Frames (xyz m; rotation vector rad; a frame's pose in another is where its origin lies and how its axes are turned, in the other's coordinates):
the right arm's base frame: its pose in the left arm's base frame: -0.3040 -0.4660 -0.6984 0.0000 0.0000 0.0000
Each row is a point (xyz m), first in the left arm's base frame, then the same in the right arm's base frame.
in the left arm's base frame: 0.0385 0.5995 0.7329
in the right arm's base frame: 0.3425 1.0655 1.4313
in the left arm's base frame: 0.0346 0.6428 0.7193
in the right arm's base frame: 0.3386 1.1088 1.4177
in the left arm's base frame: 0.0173 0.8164 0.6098
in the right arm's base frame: 0.3213 1.2824 1.3082
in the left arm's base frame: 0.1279 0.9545 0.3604
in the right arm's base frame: 0.4319 1.4205 1.0588
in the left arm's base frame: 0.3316 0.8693 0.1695
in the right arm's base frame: 0.6356 1.3353 0.8679
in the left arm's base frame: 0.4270 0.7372 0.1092
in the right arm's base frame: 0.7310 1.2032 0.8076
